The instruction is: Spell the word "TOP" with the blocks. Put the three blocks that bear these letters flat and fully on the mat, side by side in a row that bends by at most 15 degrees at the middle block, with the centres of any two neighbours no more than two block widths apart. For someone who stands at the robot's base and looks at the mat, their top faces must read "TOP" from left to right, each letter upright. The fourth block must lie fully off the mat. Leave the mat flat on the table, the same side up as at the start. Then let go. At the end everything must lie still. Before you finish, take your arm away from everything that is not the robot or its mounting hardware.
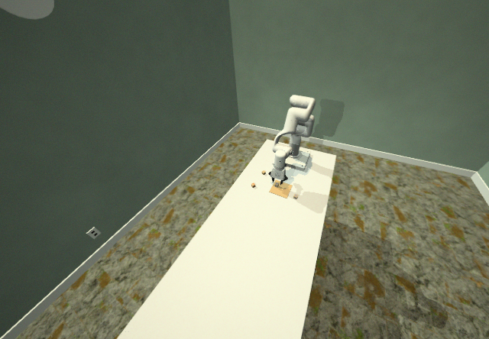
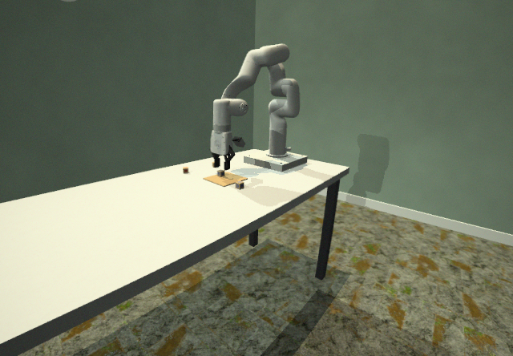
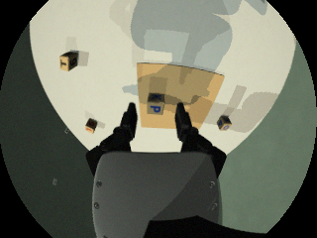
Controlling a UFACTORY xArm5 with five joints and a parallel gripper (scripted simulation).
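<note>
Now: the tan mat 1 cm ahead of my hand, 4 cm to the left of it and 5 cm below it.
</note>
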